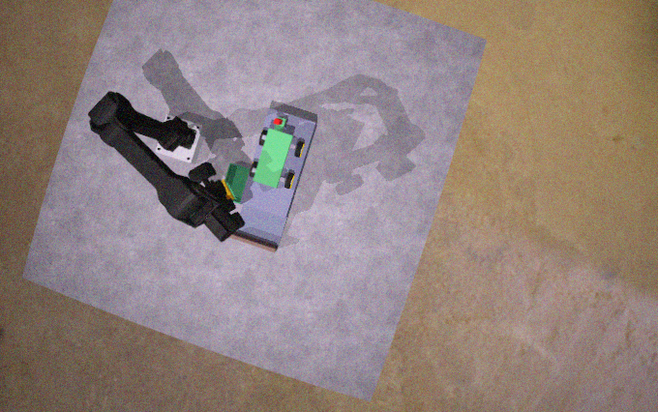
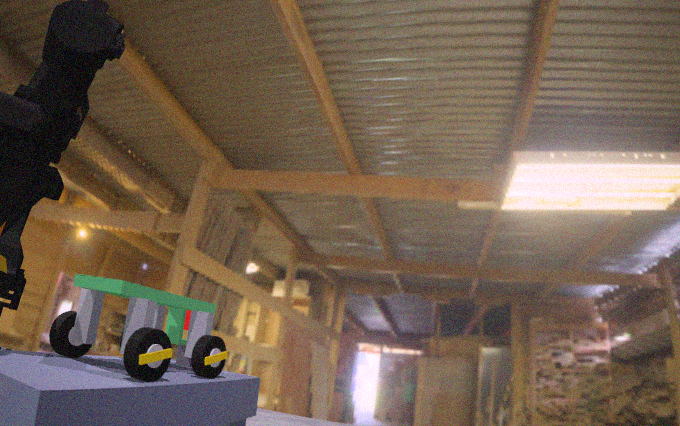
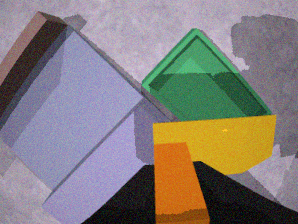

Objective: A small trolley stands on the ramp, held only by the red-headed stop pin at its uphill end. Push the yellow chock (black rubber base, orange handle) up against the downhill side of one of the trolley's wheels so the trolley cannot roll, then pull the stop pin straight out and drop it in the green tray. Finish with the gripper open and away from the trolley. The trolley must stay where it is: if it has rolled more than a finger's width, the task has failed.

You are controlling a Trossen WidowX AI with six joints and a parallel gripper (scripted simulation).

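Right now my gripper tip is 20 mm past the yellow chock, 10 mm to the right of it and 10 mm above it. Round my gripper tip: trolley: 160 mm to the left, 80 mm ahead, 50 mm below; then brown strip: 130 mm below, 110 mm to the right, 90 mm ahead; then green tray: 160 mm below, 40 mm to the left, 40 mm behind.
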